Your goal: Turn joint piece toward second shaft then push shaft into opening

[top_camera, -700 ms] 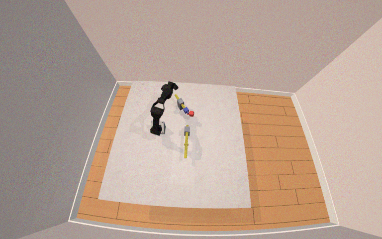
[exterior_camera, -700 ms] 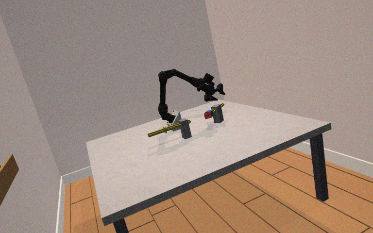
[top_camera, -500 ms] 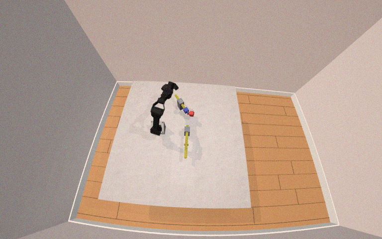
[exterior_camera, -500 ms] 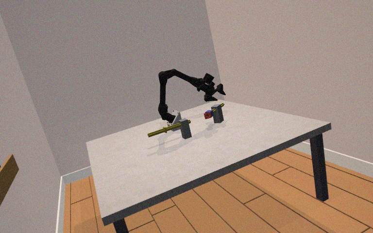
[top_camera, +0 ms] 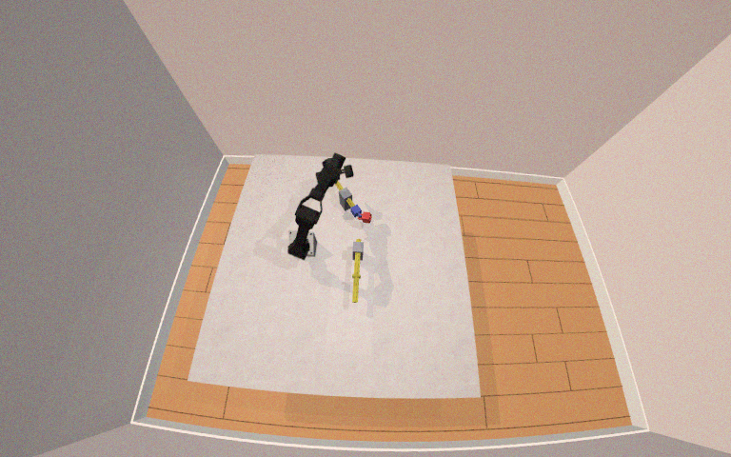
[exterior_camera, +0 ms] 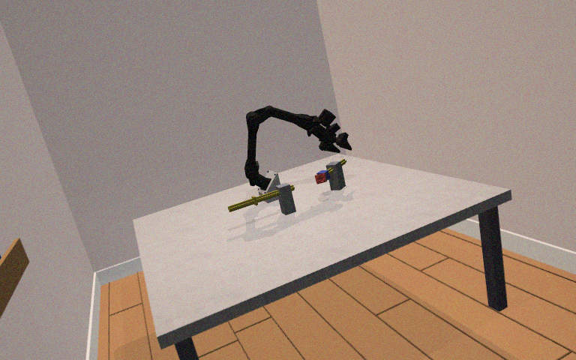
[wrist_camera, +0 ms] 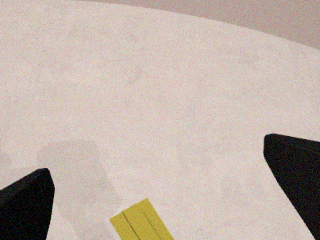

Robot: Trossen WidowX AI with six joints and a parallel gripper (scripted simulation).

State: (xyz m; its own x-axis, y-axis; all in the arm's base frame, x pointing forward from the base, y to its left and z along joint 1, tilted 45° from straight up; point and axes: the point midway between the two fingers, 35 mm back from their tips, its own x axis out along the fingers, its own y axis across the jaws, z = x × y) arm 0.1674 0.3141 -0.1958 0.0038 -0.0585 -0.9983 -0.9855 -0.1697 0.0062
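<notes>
My gripper tip is now 150 mm short of the red square joint piece, 250 mm to the left of it and 40 mm above it.
</notes>
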